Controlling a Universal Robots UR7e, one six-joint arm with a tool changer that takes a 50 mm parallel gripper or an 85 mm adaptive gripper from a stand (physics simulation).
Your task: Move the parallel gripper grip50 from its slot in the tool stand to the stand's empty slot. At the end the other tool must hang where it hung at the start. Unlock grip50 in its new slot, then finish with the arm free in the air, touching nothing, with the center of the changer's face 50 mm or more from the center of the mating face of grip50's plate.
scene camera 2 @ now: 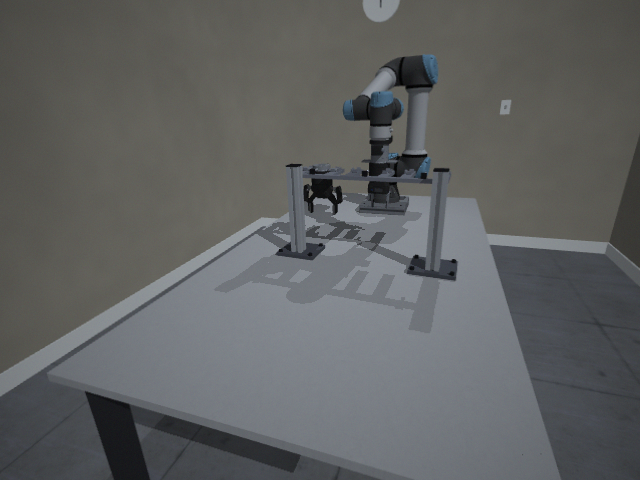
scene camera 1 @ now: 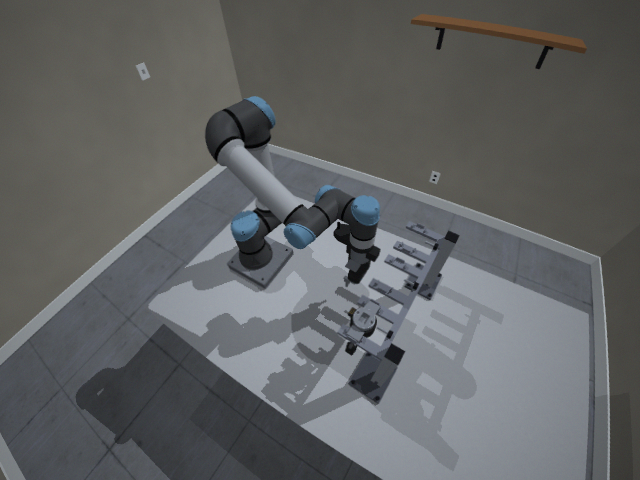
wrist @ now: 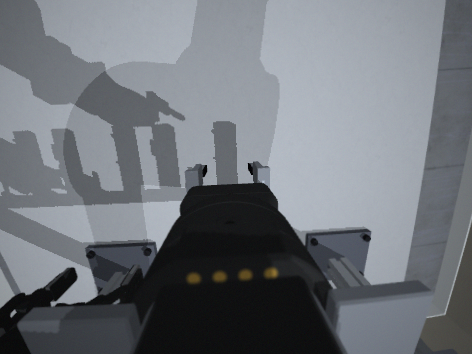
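Seen in the pictures: arm's base, link origin: (scene camera 2: pixel 384 199) (scene camera 1: pixel 256 255).
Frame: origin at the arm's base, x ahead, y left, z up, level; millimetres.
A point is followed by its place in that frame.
Observation:
The parallel gripper grip50 (scene camera 1: pixel 358 271) {x 485, y 39, z 223 mm} (scene camera 2: pixel 378 183) {x 492, y 77, z 184 mm} (wrist: pixel 227 225) {x 423, y 73, z 260 mm} hangs upright from the changer on the arm's wrist. Its two fingers (wrist: pixel 227 171) stand apart with nothing between them. It is out of the stand's slots, on the robot's side of the tool stand (scene camera 1: pixel 442 255) {x 703, y 288, z 179 mm} (scene camera 2: pixel 403 179) {x 682, y 195, z 238 mm}, in front of the middle pair of prongs (scene camera 1: pixel 403 266) (wrist: pixel 382 310). The middle slot holds no tool. The slot at the far end, between the last two prongs (scene camera 1: pixel 423 230) {x 606, y 307, z 241 mm}, is also empty. The adaptive gripper (scene camera 1: pixel 364 321) (scene camera 2: pixel 322 187) (wrist: pixel 55 289) hangs in the slot at the other end.
The stand's two posts (scene camera 2: pixel 295 211) {x 709, y -158, z 120 mm} (scene camera 2: pixel 437 222) {x 716, y 303, z 124 mm} rise from base plates (scene camera 1: pixel 374 379) {x 687, y -179, z 14 mm} (wrist: pixel 355 241) {x 645, y 338, z -29 mm} on the white table (scene camera 2: pixel 310 372) {x 1240, y 120, z -41 mm}. The robot's base plate (scene camera 1: pixel 266 279) {x 122, y -70, z -1 mm} is behind the raised wrist. A brown shelf (scene camera 1: pixel 496 31) is on the wall.

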